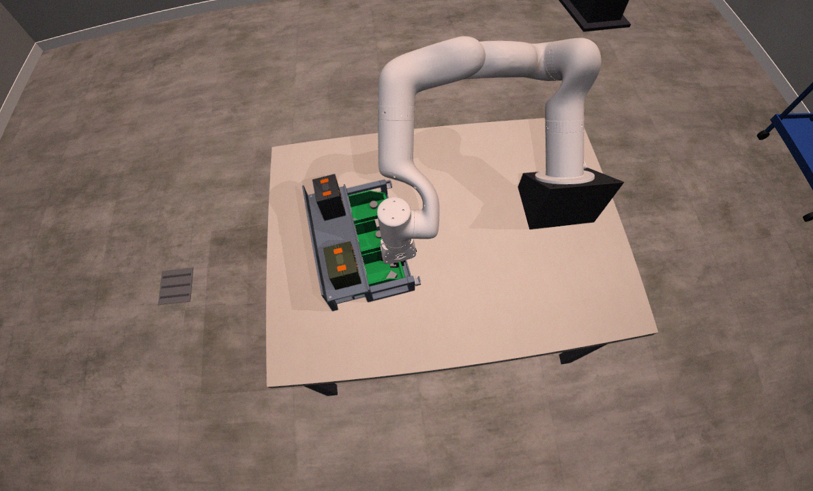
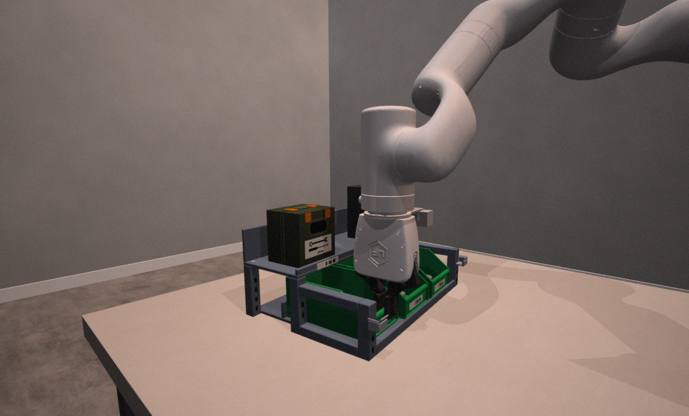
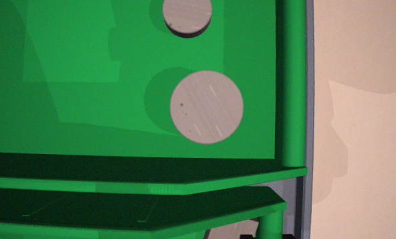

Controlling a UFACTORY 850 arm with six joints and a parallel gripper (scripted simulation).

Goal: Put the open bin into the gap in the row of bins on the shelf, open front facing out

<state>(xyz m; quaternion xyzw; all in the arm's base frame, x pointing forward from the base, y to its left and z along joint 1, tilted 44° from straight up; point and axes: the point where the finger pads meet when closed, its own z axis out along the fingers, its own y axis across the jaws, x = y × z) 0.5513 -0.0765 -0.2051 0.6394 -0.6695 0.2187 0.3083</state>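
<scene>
Now: the grey shelf 100 mm ahead of my hand, 90 mm to the right of it and 20 mm above it. Also, from my hand: black box 210 mm to the right, 170 mm ahead, 110 mm above.
</scene>
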